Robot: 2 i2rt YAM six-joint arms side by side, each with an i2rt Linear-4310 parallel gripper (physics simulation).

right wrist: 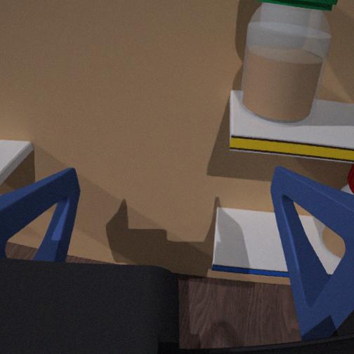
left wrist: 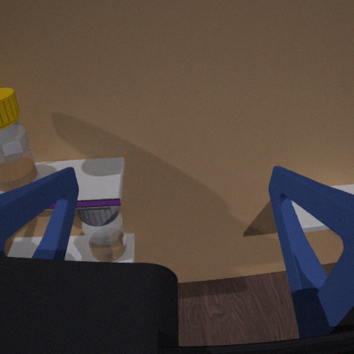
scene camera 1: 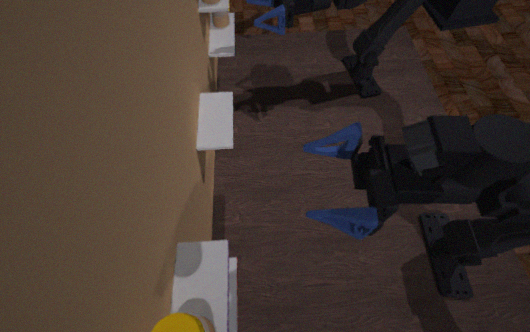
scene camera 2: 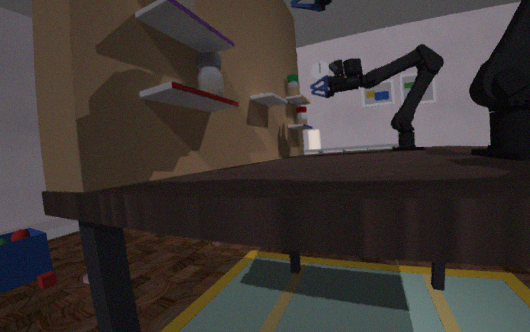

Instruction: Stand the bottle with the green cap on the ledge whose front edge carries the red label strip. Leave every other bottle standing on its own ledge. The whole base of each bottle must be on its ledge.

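Frame: origin at the left arm's base, x ahead, y left, z up, level; centimetres.
Seen in the pictures: left gripper, fingertip midpoint: (scene camera 1: 304,178); right gripper, fingertip midpoint: (scene camera 1: 250,11) (scene camera 2: 311,90); left arm's base, link origin: (scene camera 1: 442,252) (scene camera 2: 513,155); right arm's base, link origin: (scene camera 1: 360,76) (scene camera 2: 406,149).
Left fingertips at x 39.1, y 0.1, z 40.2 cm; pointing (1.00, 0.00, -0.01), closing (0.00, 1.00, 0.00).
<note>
Pixels of each thing's top centre, then the offset from my left fingertips to it. "spot": a spot on its surface instead.
- green-capped bottle, top centre: (scene camera 2: 292,76) dx +20.9, dy -57.2, dz -0.2 cm
- yellow-strip ledge, top centre: (scene camera 2: 298,99) dx +21.0, dy -63.8, dz -10.7 cm
- red-strip ledge, top centre: (scene camera 1: 215,315) (scene camera 2: 195,97) dx +14.1, dy +15.9, dz -24.7 cm
- grey-capped bottle, top centre: (scene camera 2: 208,57) dx +15.4, dy +9.7, dz -14.2 cm
- yellow-capped bottle, surface spot: (scene camera 1: 177,325) spot: dx +13.9, dy +17.0, dz -0.2 cm
- purple-strip ledge, top centre: (scene camera 1: 198,314) (scene camera 2: 191,29) dx +14.1, dy +15.9, dz -10.7 cm
- bare ledge, top centre: (scene camera 1: 215,117) (scene camera 2: 270,98) dx +17.5, dy -24.0, dz -17.7 cm
- red-capped bottle, top centre: (scene camera 2: 301,107) dx +21.4, dy -68.0, dz -14.2 cm
- blue-strip ledge, top centre: (scene camera 1: 221,32) (scene camera 2: 300,126) dx +21.0, dy -63.8, dz -24.7 cm
The green-capped bottle (scene camera 2: 292,85) (right wrist: 284,75) stands upright on the yellow-strip ledge (scene camera 2: 299,100) (right wrist: 287,145); its cap is cut off at the right wrist view's top edge. The red-strip ledge (scene camera 2: 165,91) (left wrist: 45,245) is at the left in scene camera 2, with a grey-capped bottle (scene camera 2: 210,77) (left wrist: 105,237) standing near its right end, under the purple-strip ledge. My right gripper (scene camera 1: 256,12) (scene camera 2: 317,87) (right wrist: 174,178) is open and empty, below and left of the green-capped bottle in its wrist view. My left gripper (scene camera 1: 306,181) (left wrist: 173,177) is open and empty, out from the wall panel.
A yellow-capped bottle (scene camera 1: 177,325) (left wrist: 14,147) stands on the purple-strip ledge (scene camera 1: 205,275) (scene camera 2: 172,25) (left wrist: 105,185). A bare ledge (scene camera 1: 216,120) (scene camera 2: 267,99) (right wrist: 10,154) is between the ledge groups. A red-capped bottle (scene camera 2: 301,115) stands on the blue-strip ledge (scene camera 2: 299,127) (right wrist: 242,240), under the yellow-strip ledge.
</note>
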